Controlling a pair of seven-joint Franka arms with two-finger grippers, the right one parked.
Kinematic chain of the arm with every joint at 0, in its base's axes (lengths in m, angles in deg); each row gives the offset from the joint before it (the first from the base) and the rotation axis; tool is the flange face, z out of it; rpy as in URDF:
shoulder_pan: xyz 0 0 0.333 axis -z
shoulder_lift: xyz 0 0 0 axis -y
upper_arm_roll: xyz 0 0 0.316 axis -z
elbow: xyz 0.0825 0 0 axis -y
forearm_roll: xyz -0.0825 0 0.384 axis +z
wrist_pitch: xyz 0 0 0 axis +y
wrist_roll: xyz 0.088 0 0 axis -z
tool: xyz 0 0 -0.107 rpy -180 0 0
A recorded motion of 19 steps. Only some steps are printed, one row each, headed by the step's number.
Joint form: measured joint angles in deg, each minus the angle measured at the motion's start. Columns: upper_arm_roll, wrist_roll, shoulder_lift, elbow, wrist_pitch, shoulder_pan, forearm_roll.
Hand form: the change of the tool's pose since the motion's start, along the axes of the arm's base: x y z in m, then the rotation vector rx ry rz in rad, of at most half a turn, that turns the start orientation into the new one. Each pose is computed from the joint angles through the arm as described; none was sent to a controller.
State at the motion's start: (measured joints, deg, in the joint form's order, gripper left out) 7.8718 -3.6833 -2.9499 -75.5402 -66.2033 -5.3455 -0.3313
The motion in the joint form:
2: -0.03 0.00 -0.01 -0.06 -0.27 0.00 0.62
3: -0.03 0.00 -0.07 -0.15 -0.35 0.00 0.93
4: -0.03 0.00 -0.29 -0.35 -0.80 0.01 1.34
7: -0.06 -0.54 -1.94 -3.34 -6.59 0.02 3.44
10: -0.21 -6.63 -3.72 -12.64 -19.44 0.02 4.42
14: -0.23 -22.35 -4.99 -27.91 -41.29 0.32 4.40
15: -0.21 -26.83 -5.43 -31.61 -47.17 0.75 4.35
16: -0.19 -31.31 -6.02 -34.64 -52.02 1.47 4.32
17: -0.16 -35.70 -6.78 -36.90 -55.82 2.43 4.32
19: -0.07 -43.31 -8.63 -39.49 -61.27 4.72 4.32
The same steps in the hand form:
2: 0.0008 0.0017 -0.0002 0.0104 -0.0039 0.0027
3: 0.0014 0.0024 -0.0014 0.0157 -0.0029 0.0037
4: 0.0038 0.0033 -0.0043 0.0221 -0.0038 0.0049
7: 0.0265 0.0083 -0.0356 0.0559 -0.0257 0.0170
10: 0.0567 0.0099 -0.1107 0.0871 -0.0606 0.1118
14: 0.0721 0.0026 -0.2194 0.1053 -0.1579 0.3591
15: 0.0720 -0.0033 -0.2457 0.1022 -0.1879 0.4256
16: 0.0705 -0.0119 -0.2691 0.0988 -0.2085 0.4879
17: 0.0687 -0.0228 -0.2892 0.0961 -0.2209 0.5450
19: 0.0661 -0.0482 -0.3201 0.0890 -0.2348 0.6341

